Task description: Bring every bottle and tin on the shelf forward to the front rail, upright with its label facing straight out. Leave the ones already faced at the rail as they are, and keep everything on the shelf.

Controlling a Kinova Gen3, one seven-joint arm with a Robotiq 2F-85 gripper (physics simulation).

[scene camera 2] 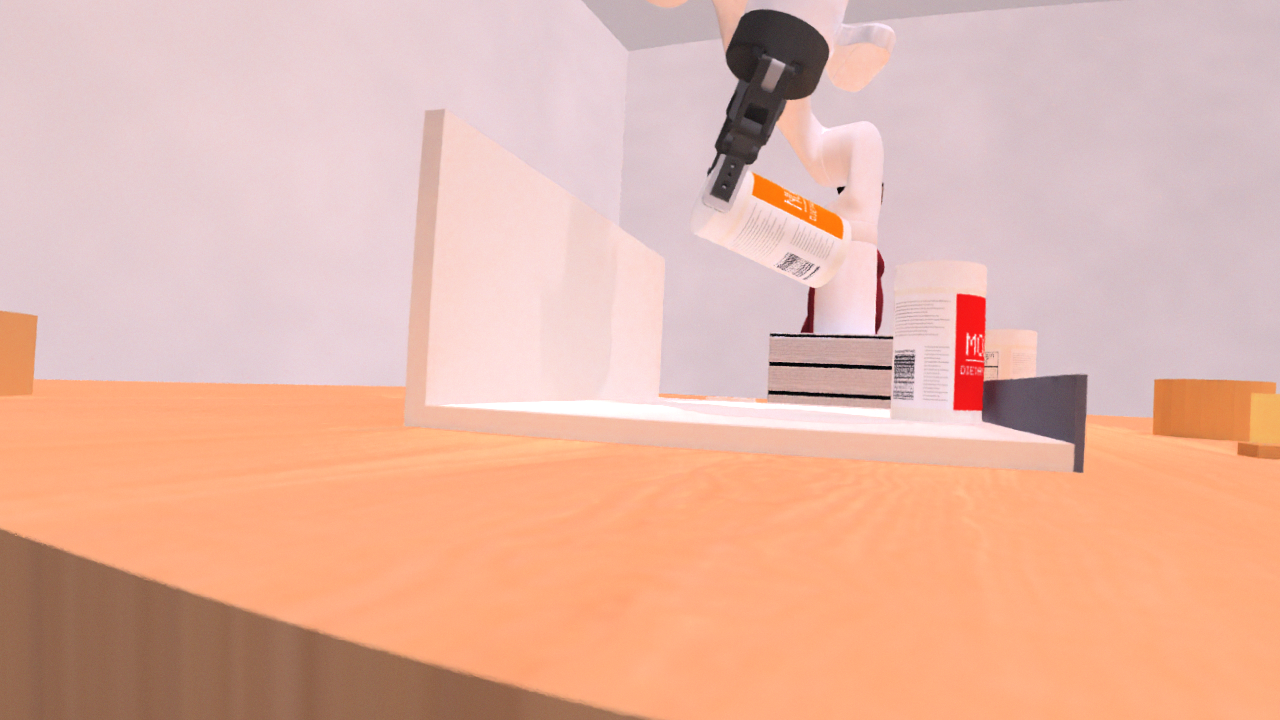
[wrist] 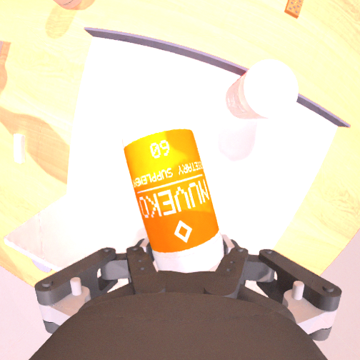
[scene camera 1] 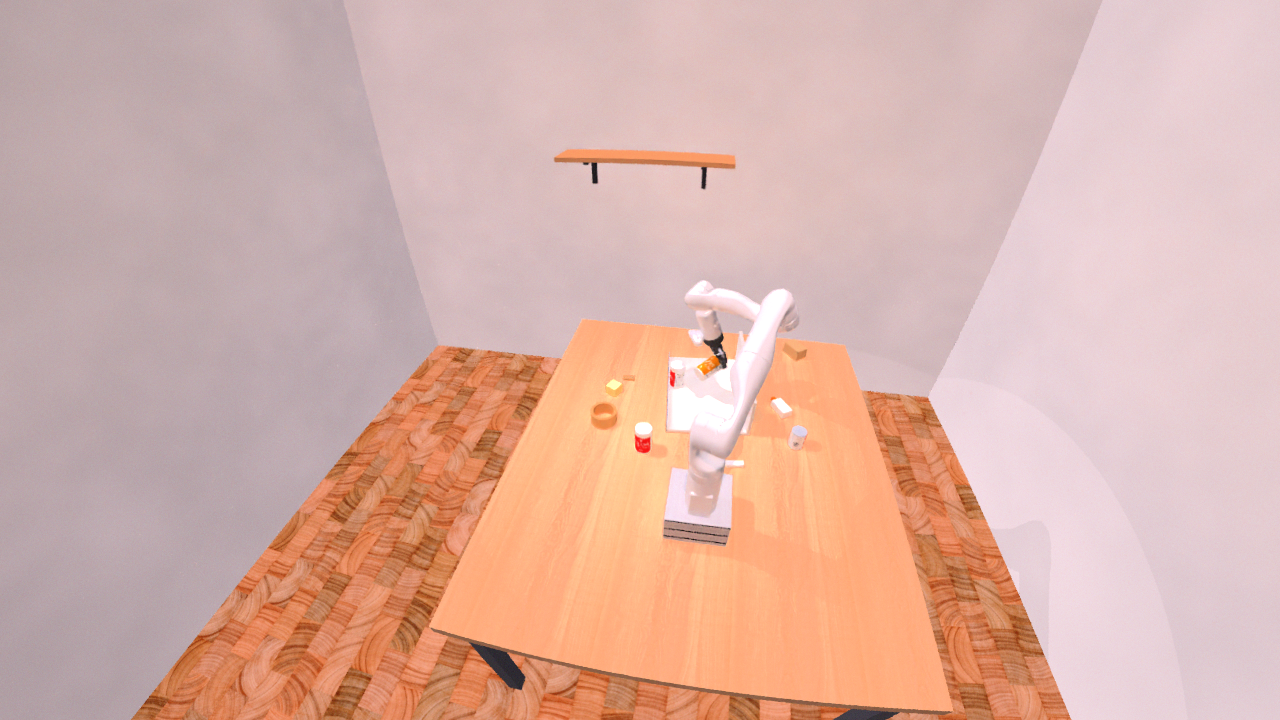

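Where they show: gripper, between the fingertips: [scene camera 2: 708,218] [scene camera 1: 721,363]; arm's base, origin of its link: [scene camera 2: 843,339] [scene camera 1: 700,502].
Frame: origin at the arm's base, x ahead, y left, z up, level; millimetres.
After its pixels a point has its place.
An orange-labelled white bottle [scene camera 1: 708,366] {x 542, y 46, z 68 mm} [scene camera 2: 778,230] {x 592, y 53, z 37 mm} [wrist: 172,192] is held in the air above the white shelf [scene camera 1: 684,416] {x 429, y 108, z -94 mm} [scene camera 2: 742,429] {x 804, y 99, z -96 mm} [wrist: 120,95], tilted, its capped end up at the fingers and its base lower, towards the rail side. My gripper [scene camera 1: 722,360] {x 601, y 2, z 47 mm} [scene camera 2: 726,183] {x 601, y 2, z 47 mm} [wrist: 187,243] is shut on its cap end. The orange label faces up towards the wrist camera. A red-labelled white bottle [scene camera 1: 676,376] {x 578, y 167, z -31 mm} [scene camera 2: 939,340] {x 635, y 169, z -44 mm} [wrist: 265,90] stands upright at the dark front rail [scene camera 2: 1038,407] {x 725, y 220, z -81 mm} [wrist: 165,47]. In the second scene view its red label is turned towards the rail side.
The shelf's tall back panel [scene camera 2: 537,268] {x 709, y -75, z -7 mm} rises opposite the rail. Outside the shelf on the table stand a red bottle [scene camera 1: 642,437] {x 223, y 221, z -18 mm}, a brown ring [scene camera 1: 604,414] {x 388, y 407, z -102 mm}, a yellow block [scene camera 1: 613,387] {x 497, y 402, z -67 mm}, a white bottle [scene camera 1: 781,407] {x 542, y -252, z -77 mm}, a silvery tin [scene camera 1: 797,437] {x 360, y -298, z -43 mm} and a brown block [scene camera 1: 794,351] {x 912, y -317, z -64 mm}.
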